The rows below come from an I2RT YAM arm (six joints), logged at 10 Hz.
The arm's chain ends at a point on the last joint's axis. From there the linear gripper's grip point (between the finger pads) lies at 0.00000 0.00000 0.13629 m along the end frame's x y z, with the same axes.
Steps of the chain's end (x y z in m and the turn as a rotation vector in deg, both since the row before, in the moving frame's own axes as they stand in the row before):
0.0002 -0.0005 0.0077 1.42 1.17 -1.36
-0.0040 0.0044 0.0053 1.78 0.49 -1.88
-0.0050 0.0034 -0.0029 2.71 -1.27 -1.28
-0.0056 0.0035 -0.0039 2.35 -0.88 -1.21
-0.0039 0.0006 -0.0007 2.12 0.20 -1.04
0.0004 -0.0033 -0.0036 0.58 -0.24 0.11
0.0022 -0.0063 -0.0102 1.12 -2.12 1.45
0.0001 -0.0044 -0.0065 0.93 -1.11 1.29
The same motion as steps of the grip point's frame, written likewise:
0.0029 -0.0039 0.0076 1.42 1.17 -1.36
-0.0029 0.0001 0.0052 1.78 0.49 -1.88
-0.0081 -0.0030 -0.0031 2.71 -1.27 -1.28
-0.0078 -0.0021 -0.0040 2.35 -0.88 -1.21
-0.0035 -0.0044 -0.0008 2.12 0.20 -1.04
-0.0002 -0.0047 -0.0036 0.58 -0.24 0.11
-0.0028 -0.0090 -0.0103 1.12 -2.12 1.45
-0.0025 -0.0066 -0.0065 0.93 -1.11 1.29

